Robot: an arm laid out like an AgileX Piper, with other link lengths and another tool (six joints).
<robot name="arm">
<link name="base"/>
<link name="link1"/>
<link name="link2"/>
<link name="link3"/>
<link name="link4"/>
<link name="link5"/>
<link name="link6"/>
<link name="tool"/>
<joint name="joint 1" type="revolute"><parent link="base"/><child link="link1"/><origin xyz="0.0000 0.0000 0.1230" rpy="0.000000 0.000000 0.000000"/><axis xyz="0 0 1"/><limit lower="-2.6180" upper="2.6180"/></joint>
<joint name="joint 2" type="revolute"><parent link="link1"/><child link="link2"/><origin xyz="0.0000 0.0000 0.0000" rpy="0.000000 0.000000 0.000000"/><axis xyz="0 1 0"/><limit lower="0.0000" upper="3.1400"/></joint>
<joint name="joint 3" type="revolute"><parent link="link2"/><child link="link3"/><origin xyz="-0.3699 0.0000 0.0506" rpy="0.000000 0.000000 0.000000"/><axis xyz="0 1 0"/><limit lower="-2.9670" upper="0.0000"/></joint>
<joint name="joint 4" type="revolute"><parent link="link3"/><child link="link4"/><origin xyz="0.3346 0.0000 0.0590" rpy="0.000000 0.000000 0.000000"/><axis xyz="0.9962 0 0.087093"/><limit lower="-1.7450" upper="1.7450"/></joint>
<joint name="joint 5" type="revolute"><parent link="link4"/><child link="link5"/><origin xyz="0.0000 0.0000 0.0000" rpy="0.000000 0.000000 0.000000"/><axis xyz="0 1 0"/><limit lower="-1.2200" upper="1.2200"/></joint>
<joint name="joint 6" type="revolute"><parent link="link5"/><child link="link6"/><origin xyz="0.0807 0.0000 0.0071" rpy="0.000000 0.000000 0.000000"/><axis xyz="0.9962 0 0.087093"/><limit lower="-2.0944" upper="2.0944"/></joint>
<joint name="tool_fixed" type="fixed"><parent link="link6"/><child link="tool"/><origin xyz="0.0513 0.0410 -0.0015" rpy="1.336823 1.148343 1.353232"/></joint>
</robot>
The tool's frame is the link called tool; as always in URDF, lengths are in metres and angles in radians.
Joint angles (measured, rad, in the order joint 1, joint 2, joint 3, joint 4, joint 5, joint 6), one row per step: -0.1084, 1.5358, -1.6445, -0.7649, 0.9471, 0.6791; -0.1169, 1.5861, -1.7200, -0.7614, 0.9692, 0.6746; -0.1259, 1.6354, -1.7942, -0.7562, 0.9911, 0.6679; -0.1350, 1.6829, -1.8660, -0.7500, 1.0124, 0.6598; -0.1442, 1.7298, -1.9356, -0.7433, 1.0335, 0.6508; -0.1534, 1.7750, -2.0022, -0.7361, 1.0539, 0.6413; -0.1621, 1.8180, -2.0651, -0.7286, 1.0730, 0.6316; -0.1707, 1.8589, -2.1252, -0.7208, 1.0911, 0.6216; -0.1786, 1.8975, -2.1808, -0.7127, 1.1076, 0.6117; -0.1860, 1.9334, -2.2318, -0.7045, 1.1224, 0.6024; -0.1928, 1.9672, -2.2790, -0.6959, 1.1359, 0.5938; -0.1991, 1.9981, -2.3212, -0.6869, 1.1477, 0.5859; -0.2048, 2.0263, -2.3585, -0.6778, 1.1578, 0.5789; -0.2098, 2.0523, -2.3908, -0.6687, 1.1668, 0.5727
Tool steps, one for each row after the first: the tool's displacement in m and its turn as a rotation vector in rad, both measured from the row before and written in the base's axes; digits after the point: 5 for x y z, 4 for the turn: 0.01510, -0.00693, 0.00643, 0.0027, -0.0070, -0.0207; 0.01426, -0.00713, 0.00522, 0.0033, -0.0056, -0.0194; 0.01322, -0.00712, 0.00410, 0.0037, -0.0046, -0.0179; 0.01262, -0.00723, 0.00253, 0.0040, -0.0026, -0.0170; 0.01170, -0.00719, 0.00134, 0.0044, -0.0015, -0.0158; 0.01076, -0.00683, 0.00031, 0.0046, -0.0008, -0.0139; 0.00978, -0.00667, -0.00030, 0.0047, -0.0006, -0.0126; 0.00903, -0.00615, -0.00133, 0.0050, 0.0004, -0.0105; 0.00818, -0.00571, -0.00200, 0.0052, 0.0006, -0.0089; 0.00756, -0.00522, -0.00263, 0.0059, 0.0008, -0.0075; 0.00682, -0.00473, -0.00314, 0.0064, 0.0012, -0.0059; 0.00622, -0.00421, -0.00360, 0.0067, 0.0015, -0.0045; 0.00585, -0.00370, -0.00439, 0.0073, 0.0028, -0.0033
